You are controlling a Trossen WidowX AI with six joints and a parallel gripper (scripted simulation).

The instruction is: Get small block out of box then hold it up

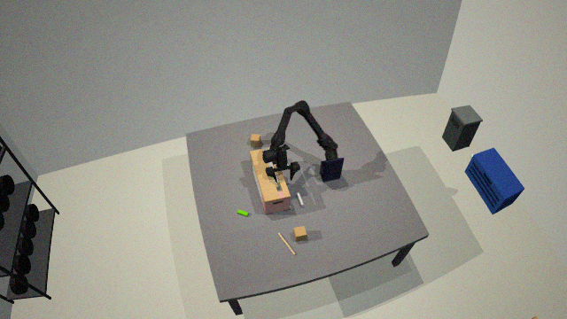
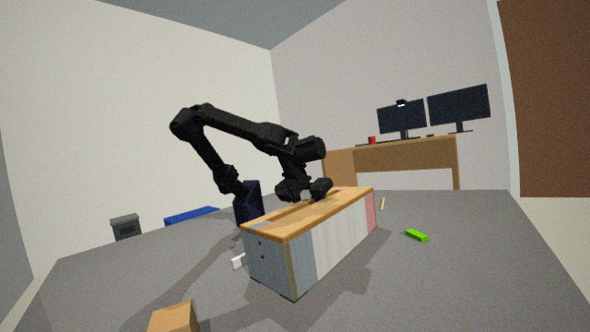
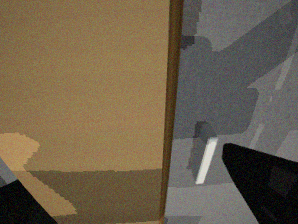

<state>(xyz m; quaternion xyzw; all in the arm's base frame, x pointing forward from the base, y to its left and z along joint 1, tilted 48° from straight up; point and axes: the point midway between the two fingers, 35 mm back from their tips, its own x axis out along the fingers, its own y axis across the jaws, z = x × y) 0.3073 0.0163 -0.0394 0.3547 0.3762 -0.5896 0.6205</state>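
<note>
Right now the small tan block is 5 cm ahead of my gripper tip and 2 cm to the left of it. Also, from my gripper tip: long box (5 cm to the right, 4 cm ahead, 2 cm below); then wooden stick (36 cm to the left, 8 cm below, 7 cm ahead).
</note>
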